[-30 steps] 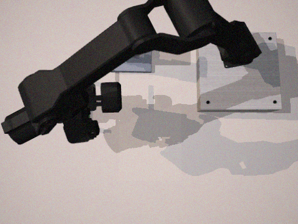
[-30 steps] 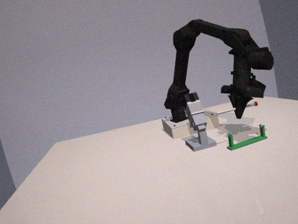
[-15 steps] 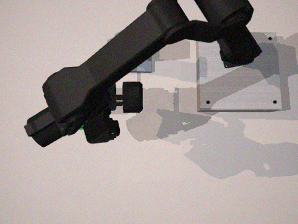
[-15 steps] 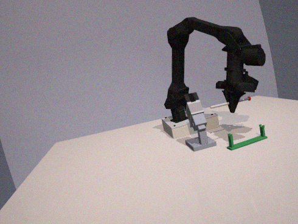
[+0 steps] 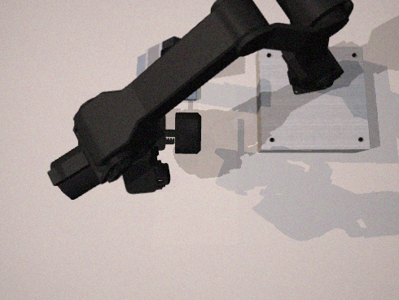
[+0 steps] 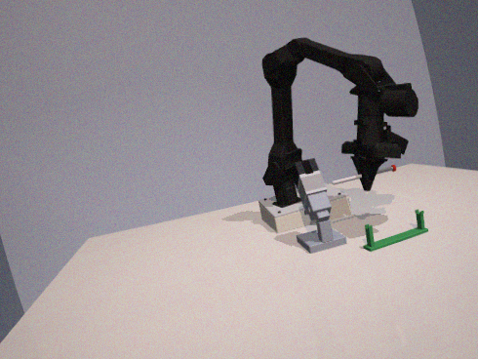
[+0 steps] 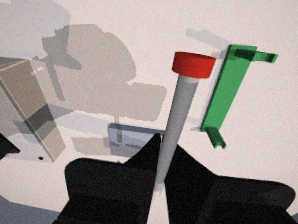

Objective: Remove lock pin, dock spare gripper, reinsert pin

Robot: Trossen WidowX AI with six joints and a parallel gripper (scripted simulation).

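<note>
Now: gripper tip 10 cm to the left of the grey mount, 4 cm past it and 4 cm above it. Round my gripper tip: spare gripper: 10 cm to the right, 6 cm behind, 3 cm above; then green cradle: 9 cm ahead, 7 cm below.
</note>
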